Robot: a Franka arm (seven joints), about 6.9 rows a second.
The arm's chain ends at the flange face. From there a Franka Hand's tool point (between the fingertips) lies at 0.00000 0.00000 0.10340 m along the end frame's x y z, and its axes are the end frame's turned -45 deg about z.
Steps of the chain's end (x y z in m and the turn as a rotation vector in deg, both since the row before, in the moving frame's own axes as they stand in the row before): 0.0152, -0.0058, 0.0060, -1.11, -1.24, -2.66; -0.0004, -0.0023, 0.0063, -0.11, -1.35, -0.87; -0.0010, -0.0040, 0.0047, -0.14, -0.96, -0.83; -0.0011, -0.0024, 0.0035, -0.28, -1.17, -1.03; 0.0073, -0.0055, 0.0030, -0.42, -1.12, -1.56; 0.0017, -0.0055, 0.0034, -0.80, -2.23, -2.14
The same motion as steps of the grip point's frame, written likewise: 0.0118, 0.0066, 0.0060, 0.09, -1.66, -2.66; -0.0005, -0.0035, 0.0063, 0.88, -1.03, -0.87; 0.0007, -0.0046, 0.0047, 0.58, -0.78, -0.83; -0.0009, -0.0036, 0.0035, 0.63, -1.03, -1.03; 0.0071, 0.0004, 0.0030, 0.49, -1.09, -1.56; 0.0012, -0.0044, 0.0033, 1.01, -2.14, -2.14
